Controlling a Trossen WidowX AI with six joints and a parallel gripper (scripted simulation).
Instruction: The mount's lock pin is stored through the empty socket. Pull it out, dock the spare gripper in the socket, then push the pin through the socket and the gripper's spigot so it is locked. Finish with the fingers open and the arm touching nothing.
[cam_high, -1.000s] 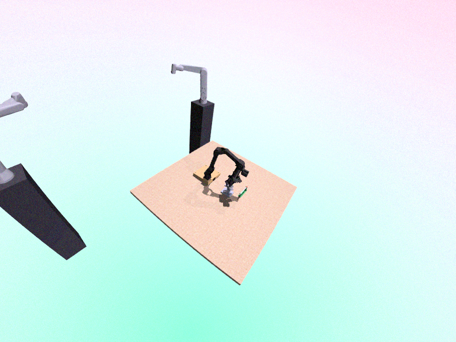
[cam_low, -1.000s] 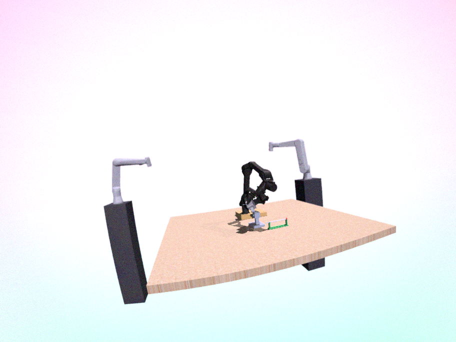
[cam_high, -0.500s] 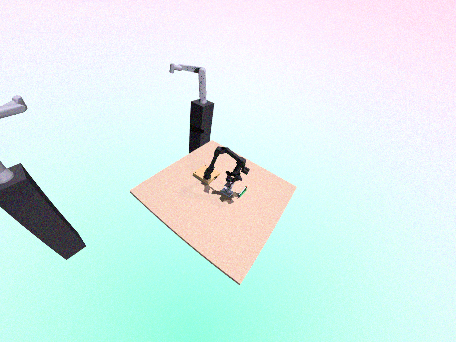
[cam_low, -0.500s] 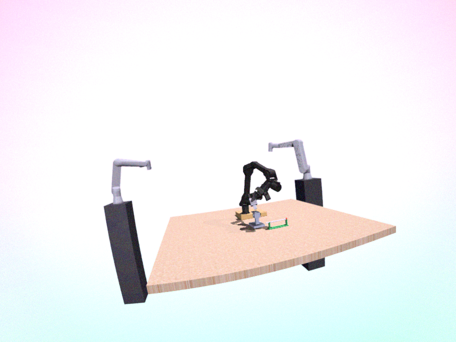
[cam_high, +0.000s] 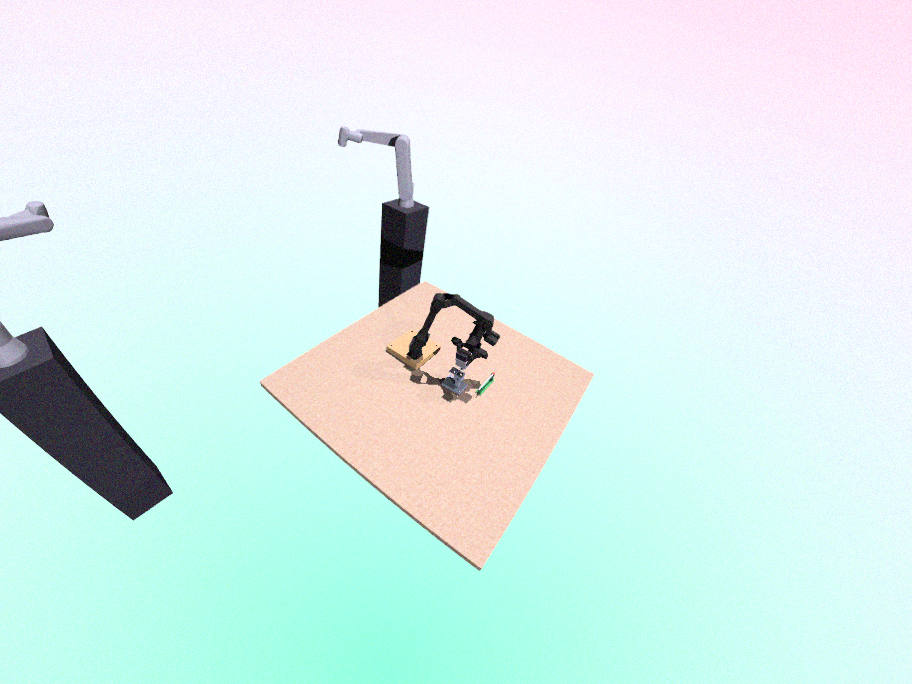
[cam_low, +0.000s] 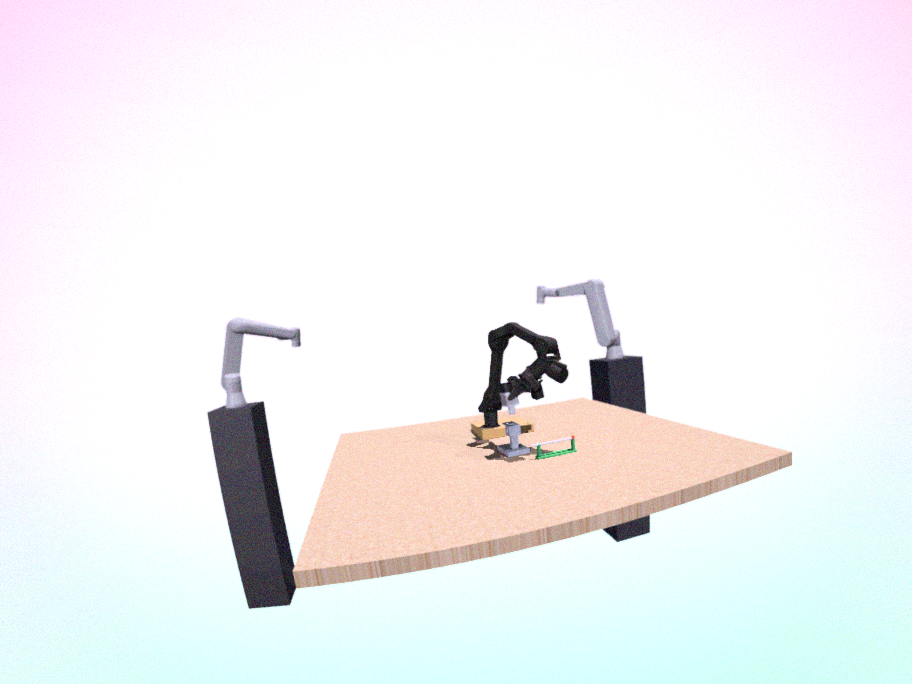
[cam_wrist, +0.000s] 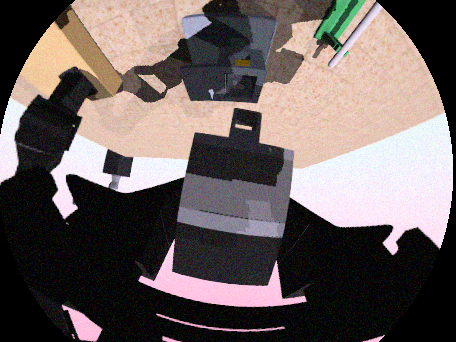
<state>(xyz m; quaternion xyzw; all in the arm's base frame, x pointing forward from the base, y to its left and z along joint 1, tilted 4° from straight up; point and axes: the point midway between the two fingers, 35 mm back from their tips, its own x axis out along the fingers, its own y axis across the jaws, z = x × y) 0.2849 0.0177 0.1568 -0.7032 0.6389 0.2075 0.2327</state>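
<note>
Now: the green cradle 110 mm ahead of my gripper tip, 130 mm to the left of it and 160 mm below it. Round my gripper tip: spare gripper (20 mm to the left); mount (10 mm behind, 20 mm to the left, 140 mm below).
</note>
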